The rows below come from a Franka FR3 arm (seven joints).
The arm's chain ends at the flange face. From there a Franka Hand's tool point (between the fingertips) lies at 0.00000 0.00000 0.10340 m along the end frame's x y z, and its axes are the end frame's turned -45 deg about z.
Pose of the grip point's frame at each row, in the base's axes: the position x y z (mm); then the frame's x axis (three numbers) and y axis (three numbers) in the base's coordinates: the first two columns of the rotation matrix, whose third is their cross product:
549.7 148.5 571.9 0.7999 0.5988 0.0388 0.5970 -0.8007 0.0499
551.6 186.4 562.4 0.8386 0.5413 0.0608 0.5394 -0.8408 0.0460
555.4 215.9 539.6 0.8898 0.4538 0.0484 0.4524 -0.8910 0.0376
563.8 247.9 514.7 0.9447 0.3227 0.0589 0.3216 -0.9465 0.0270
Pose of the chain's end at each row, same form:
543.4 150.2 675.1 0.9878 -0.1428 0.0627 -0.1435 -0.9896 0.0078
543.7 187.0 665.5 0.9744 -0.2118 0.0755 -0.2116 -0.9773 -0.0105
549.2 217.1 642.8 0.9491 -0.3091 0.0608 -0.3093 -0.9509 -0.0076
557.1 248.6 617.9 0.8954 -0.4411 0.0607 -0.4406 -0.8975 -0.0226

